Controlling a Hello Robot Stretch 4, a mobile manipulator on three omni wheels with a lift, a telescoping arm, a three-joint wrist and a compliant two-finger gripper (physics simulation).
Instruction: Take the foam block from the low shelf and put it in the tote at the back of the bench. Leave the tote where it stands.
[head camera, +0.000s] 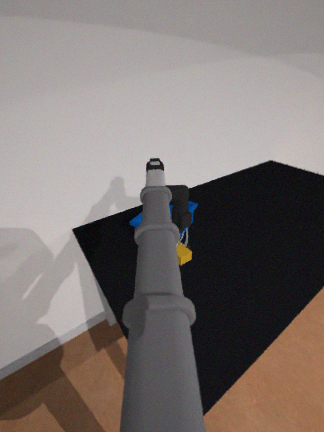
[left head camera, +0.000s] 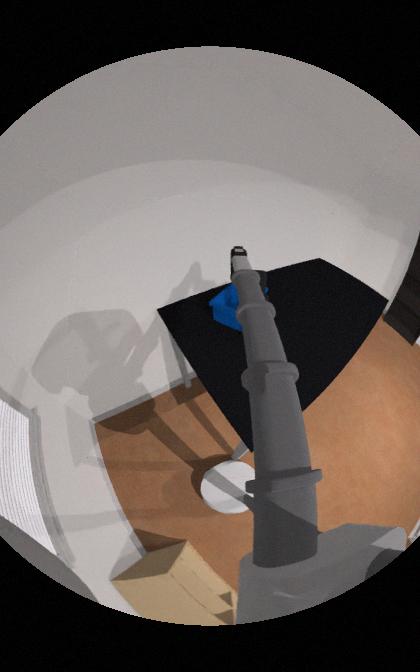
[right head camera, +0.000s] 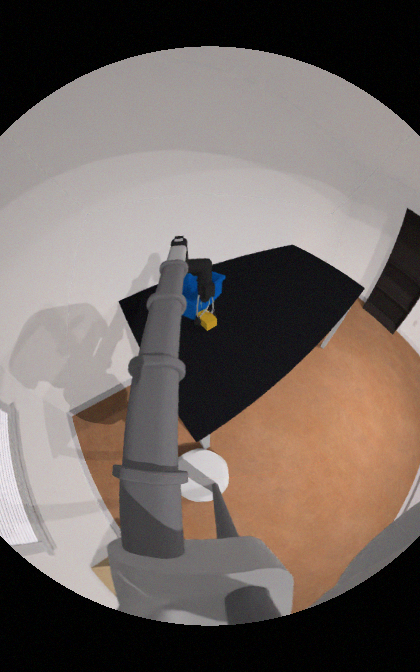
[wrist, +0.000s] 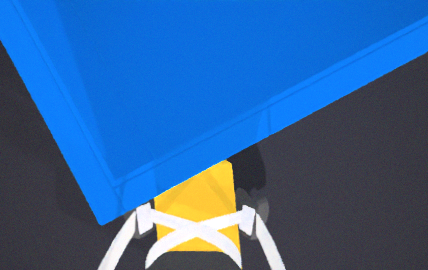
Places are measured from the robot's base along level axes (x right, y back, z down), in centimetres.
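Pixels of known places: gripper, fingertip midpoint: (wrist: 197, 202).
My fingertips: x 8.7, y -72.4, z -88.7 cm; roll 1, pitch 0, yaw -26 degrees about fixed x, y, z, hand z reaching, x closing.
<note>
Behind a point stands the place of what it marks.
The yellow foam block (head camera: 184, 254) @(z -93.5, x 10.7, y -68.2 cm) (right head camera: 207, 320) (wrist: 197, 200) @(z -93.5, x 8.2, y -73.5 cm) is between the fingers of my gripper (head camera: 183, 246) (right head camera: 205, 311) (wrist: 197, 202) @(z -88.7, x 8.7, y -72.4 cm), which is shut on it. The blue tote (head camera: 135, 220) @(z -100.2, x -9.8, y -84.2 cm) (left head camera: 225, 315) (right head camera: 218, 281) (wrist: 325, 90) @(z -100.7, x 10.7, y -82.6 cm) stands on the black bench (head camera: 250, 240) @(z -88.7, x 44.3, y -80.4 cm) (left head camera: 325, 320) (right head camera: 280, 310) near its back left. In the wrist view the tote's near wall, close to a corner, covers the far end of the block. The block and fingers are at the tote's near side, outside its rim. In the left head view the arm hides the block.
A white round stool (left head camera: 227, 487) (right head camera: 207, 475) stands by the bench's near corner. A tan box (left head camera: 170, 585) is at the lower left. A dark shelf-like unit (left head camera: 407, 300) (right head camera: 387, 300) stands to the right. A wall runs behind the bench.
</note>
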